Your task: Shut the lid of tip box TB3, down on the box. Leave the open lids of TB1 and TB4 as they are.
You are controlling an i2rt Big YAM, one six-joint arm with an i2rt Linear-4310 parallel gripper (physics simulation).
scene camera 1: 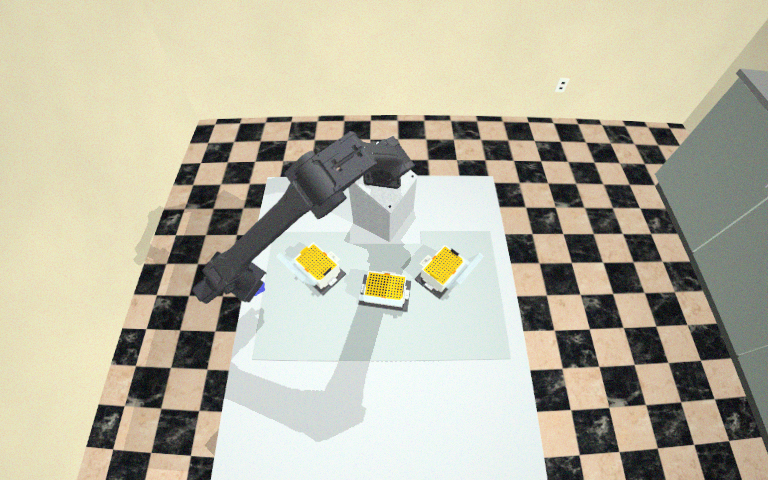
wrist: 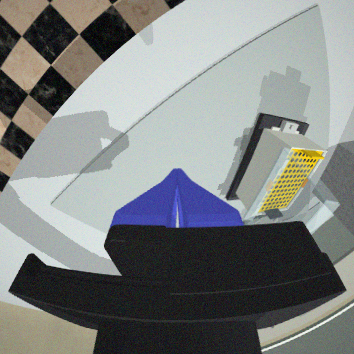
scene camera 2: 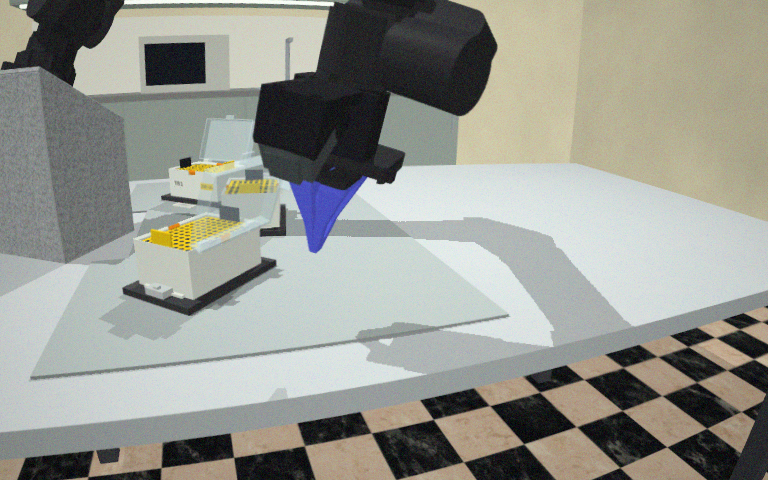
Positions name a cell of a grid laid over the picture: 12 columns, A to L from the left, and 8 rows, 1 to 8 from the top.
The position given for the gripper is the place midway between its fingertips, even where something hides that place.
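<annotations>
Gripper visible: scene camera 1 (E5), scene camera 2 (E5), wrist view (F4).
</annotations>
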